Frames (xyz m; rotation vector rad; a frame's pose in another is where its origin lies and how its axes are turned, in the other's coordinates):
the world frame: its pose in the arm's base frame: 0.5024 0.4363 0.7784 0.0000 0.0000 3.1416
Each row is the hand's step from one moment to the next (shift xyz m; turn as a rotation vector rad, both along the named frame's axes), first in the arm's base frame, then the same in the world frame.
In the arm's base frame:
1: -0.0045 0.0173 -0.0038 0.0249 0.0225 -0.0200
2: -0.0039 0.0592 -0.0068 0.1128 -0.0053 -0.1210
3: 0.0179 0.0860 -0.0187 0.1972 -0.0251 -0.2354
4: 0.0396 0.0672 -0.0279 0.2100 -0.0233 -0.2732
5: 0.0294 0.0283 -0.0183 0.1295 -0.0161 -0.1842
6: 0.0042 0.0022 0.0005 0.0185 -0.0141 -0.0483
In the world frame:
1: 0.0045 -0.0173 -0.0038 -0.0249 -0.0225 -0.0200
2: 0.0039 -0.0592 -0.0068 -0.1128 0.0053 -0.1210
3: -0.0179 -0.0860 -0.0187 -0.1972 0.0251 -0.2354
4: -0.0396 -0.0672 -0.0279 -0.2100 0.0233 -0.2732
5: -0.0294 -0.0283 -0.0183 -0.1295 0.0161 -0.1842
6: -0.0042 -0.0022 0.0005 -0.0185 0.0141 -0.0483

